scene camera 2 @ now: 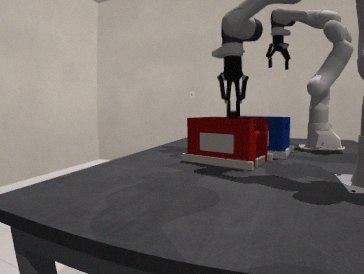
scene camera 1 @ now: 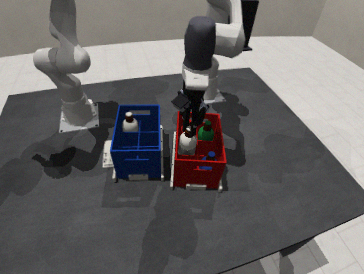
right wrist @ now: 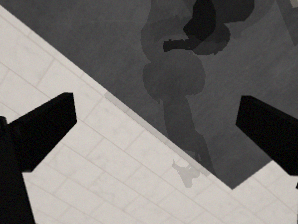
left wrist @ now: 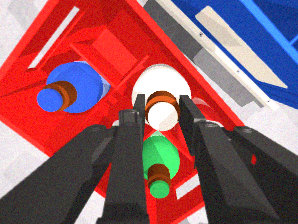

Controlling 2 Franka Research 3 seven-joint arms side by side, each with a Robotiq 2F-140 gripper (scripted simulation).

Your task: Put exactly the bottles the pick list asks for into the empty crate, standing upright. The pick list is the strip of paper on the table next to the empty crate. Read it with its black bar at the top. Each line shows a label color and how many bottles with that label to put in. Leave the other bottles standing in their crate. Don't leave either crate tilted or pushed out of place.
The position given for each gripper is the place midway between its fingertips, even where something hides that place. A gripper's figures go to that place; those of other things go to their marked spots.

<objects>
The left gripper (left wrist: 161, 107) is 0.17 m from the lens. A red crate (left wrist: 119, 47) is 0.34 m from the lens. A green bottle (left wrist: 161, 161): 0.27 m from the lens. A blue bottle (left wrist: 75, 87) is 0.24 m from the lens. The marked spots on the blue bottle and the red crate are 0.13 m apart.
</objects>
